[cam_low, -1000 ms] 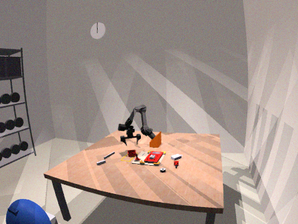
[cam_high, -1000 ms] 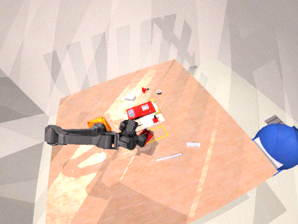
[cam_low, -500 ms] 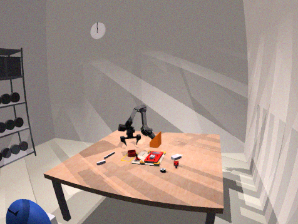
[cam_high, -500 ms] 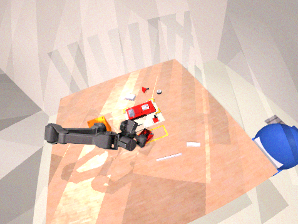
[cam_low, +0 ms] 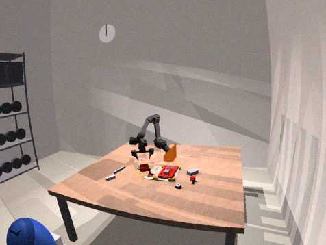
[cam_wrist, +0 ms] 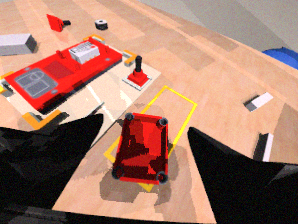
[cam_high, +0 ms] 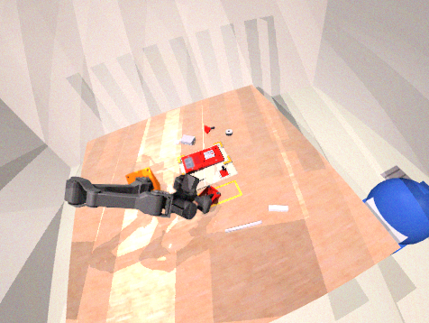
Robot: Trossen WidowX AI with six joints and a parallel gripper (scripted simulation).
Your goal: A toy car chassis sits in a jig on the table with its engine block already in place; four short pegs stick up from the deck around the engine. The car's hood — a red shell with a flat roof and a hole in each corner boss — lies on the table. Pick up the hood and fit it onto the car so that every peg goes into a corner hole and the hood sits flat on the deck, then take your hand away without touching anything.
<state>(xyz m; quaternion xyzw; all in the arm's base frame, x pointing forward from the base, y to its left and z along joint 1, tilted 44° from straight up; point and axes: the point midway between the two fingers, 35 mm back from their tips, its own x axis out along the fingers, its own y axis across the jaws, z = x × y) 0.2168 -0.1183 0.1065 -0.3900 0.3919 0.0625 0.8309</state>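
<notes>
My gripper tip is now 70 mm above the red hood. From my gripper tip the other things lie so: grey rod (190 mm to the right, 70 mm below, 70 mm ahead).
</notes>
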